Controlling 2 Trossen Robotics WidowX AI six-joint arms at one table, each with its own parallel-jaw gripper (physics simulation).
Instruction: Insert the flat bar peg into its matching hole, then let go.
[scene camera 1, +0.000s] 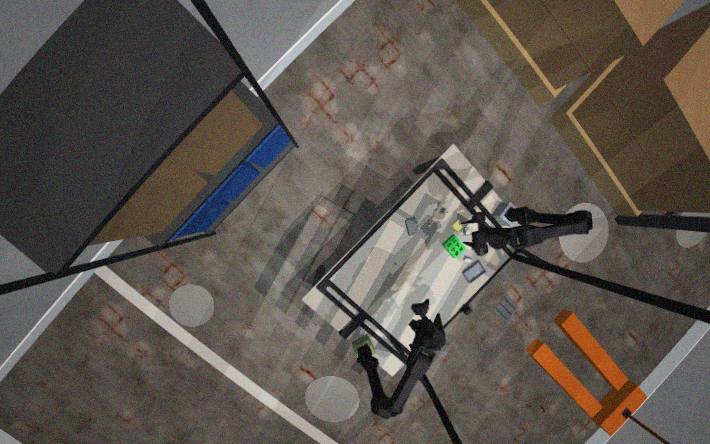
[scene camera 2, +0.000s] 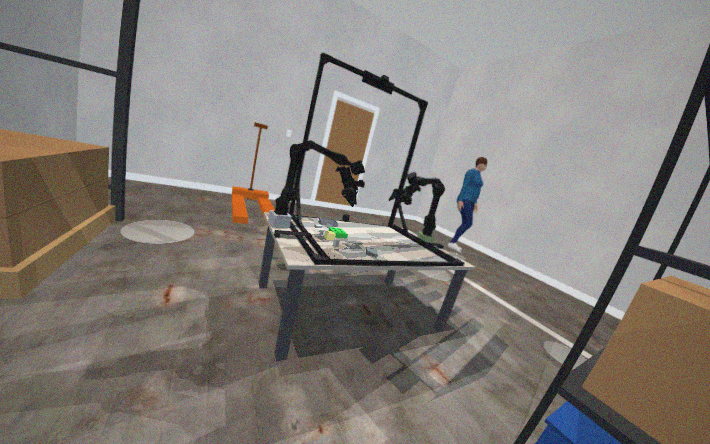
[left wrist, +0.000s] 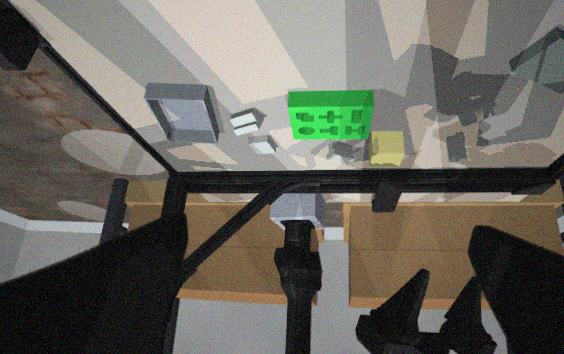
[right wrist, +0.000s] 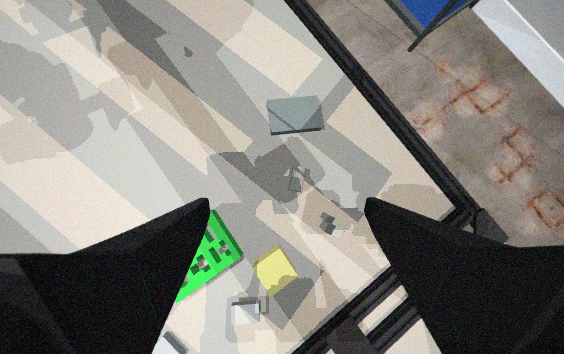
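Observation:
A green board (scene camera 1: 454, 246) (scene camera 2: 337, 232) (left wrist: 330, 114) (right wrist: 214, 251) with several shaped holes lies flat on the table (scene camera 1: 380, 260). A yellow block (scene camera 1: 457, 225) (left wrist: 387, 147) (right wrist: 274, 268) sits beside it. Several small grey pegs lie around them, among them two flat ones (left wrist: 245, 121) (left wrist: 262, 144) and a notched one (right wrist: 296, 179). I cannot tell which is the flat bar peg. My right gripper (scene camera 1: 471, 231) (scene camera 2: 351, 194) (right wrist: 288, 204) is open and empty, high above the yellow block. My left gripper (scene camera 1: 427, 312) (scene camera 2: 397, 194) is open and empty at the table's opposite edge.
A grey tray (scene camera 1: 473, 270) (left wrist: 186, 112) and a grey slab (scene camera 1: 411, 225) (right wrist: 294, 114) lie on the table. A black frame (scene camera 1: 371, 229) (scene camera 2: 415, 145) rims the table and arches over it. A person (scene camera 2: 469, 198) walks behind. An orange pallet jack (scene camera 2: 245, 198) stands at the wall.

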